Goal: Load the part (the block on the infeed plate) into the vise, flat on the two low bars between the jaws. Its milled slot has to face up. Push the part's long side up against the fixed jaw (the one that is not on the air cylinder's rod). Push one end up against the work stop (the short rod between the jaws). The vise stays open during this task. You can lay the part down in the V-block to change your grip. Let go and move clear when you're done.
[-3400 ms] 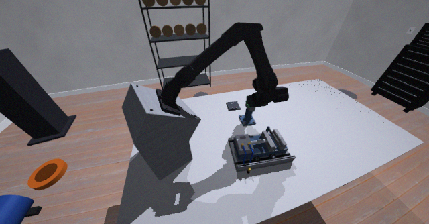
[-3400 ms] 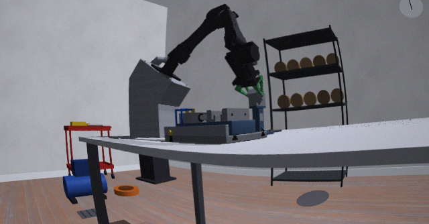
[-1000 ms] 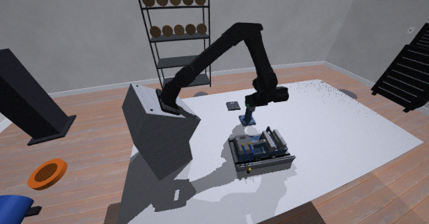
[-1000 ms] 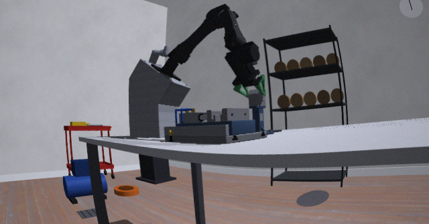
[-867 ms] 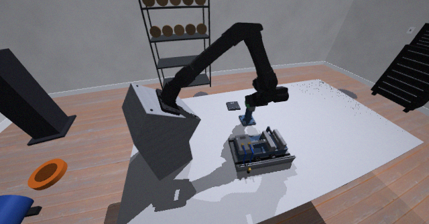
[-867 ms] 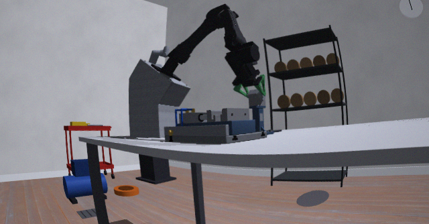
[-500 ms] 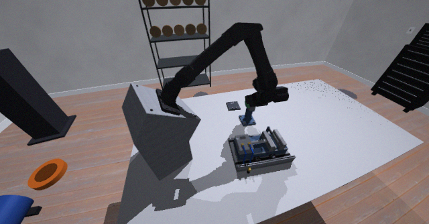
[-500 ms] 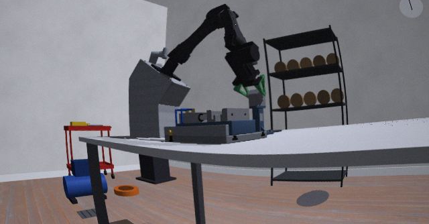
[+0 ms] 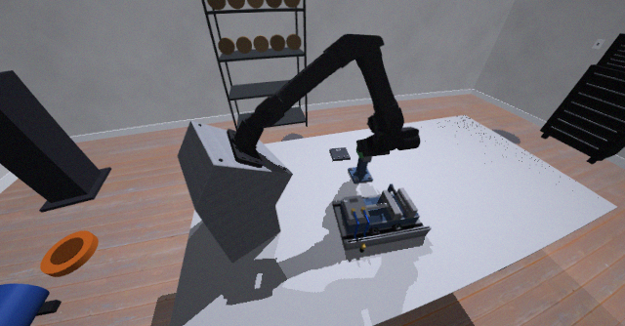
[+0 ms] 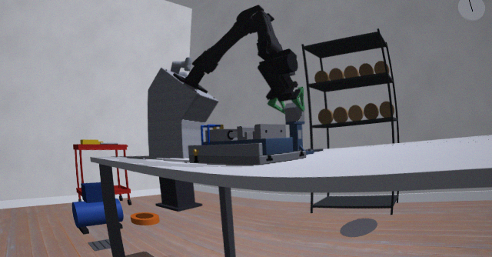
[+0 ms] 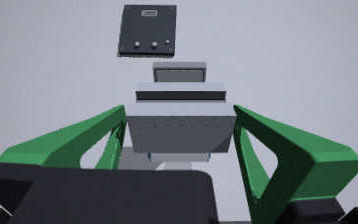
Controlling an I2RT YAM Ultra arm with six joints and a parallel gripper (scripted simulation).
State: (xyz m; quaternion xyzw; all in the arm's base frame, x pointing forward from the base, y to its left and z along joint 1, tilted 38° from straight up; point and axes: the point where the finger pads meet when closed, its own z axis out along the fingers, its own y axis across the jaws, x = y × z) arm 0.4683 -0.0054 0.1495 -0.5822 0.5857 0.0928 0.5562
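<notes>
The part is 10 mm to the left of my hand. Round my hand: cylinder rod 80 mm behind, 210 mm to the right, 80 mm below; then work stop 10 mm ahead, 180 mm to the right, 70 mm below; then moving jaw 30 mm behind, 220 mm to the right, 80 mm below.
</notes>
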